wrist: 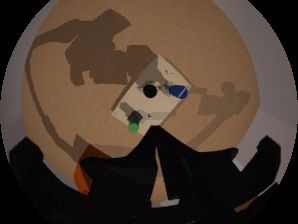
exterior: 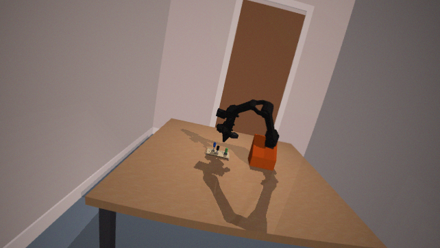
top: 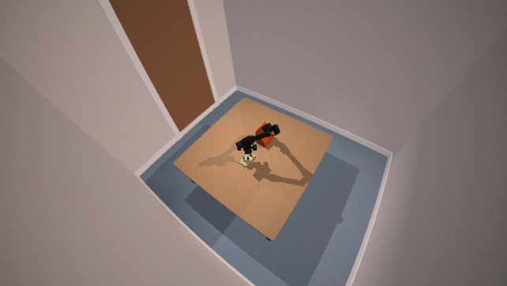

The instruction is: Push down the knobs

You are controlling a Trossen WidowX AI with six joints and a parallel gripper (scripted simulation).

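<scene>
My gripper tip is 6 cm short of the blue knob and 3 cm above it. Round my gripper tip: green knob: 3 cm behind, 1 cm to the left, 6 cm below.
</scene>
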